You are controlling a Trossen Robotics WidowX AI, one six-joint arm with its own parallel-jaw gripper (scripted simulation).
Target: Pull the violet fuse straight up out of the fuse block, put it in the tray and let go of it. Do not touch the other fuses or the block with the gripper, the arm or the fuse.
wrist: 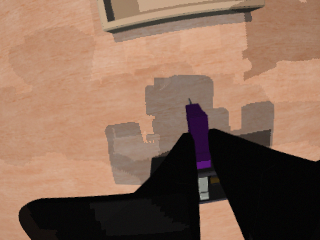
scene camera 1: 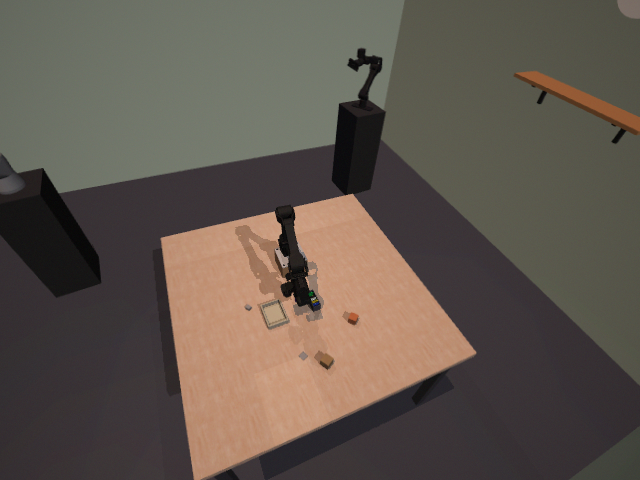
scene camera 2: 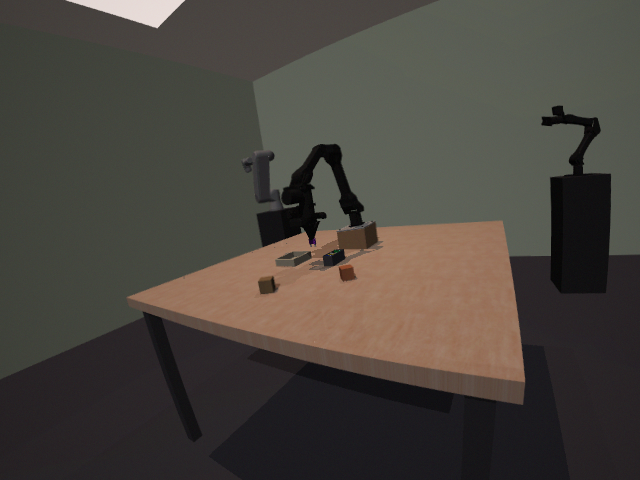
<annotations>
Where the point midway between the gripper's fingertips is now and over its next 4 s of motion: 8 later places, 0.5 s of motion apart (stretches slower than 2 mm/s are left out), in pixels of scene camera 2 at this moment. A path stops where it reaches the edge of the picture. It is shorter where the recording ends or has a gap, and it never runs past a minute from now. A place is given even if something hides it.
My gripper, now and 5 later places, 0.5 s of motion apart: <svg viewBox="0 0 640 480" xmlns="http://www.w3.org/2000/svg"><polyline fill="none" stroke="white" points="312,239 295,240 290,241 291,247 292,246 290,241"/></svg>
</annotations>
